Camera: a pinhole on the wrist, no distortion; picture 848 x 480 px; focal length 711.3 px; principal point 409.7 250.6 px. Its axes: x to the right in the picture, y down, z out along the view. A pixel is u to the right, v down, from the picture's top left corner.
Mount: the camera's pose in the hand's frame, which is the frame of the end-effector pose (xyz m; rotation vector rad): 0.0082 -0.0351 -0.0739 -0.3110 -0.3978 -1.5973
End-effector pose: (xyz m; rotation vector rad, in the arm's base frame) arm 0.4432 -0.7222 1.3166 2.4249 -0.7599 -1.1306
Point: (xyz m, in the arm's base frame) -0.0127 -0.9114 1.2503
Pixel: 350 152
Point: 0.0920 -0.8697 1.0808
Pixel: 535 332
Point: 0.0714 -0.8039 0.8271
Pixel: 794 465
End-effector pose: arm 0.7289 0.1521 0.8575 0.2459 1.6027 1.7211
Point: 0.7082 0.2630 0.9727
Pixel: 181 383
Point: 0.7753 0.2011 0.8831
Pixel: 523 200
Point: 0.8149 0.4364 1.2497
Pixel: 201 234
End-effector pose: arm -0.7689 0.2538 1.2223 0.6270 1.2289 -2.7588
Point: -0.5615 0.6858 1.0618
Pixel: behind the camera
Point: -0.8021 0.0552 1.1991
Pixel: 228 292
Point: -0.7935 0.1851 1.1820
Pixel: 162 375
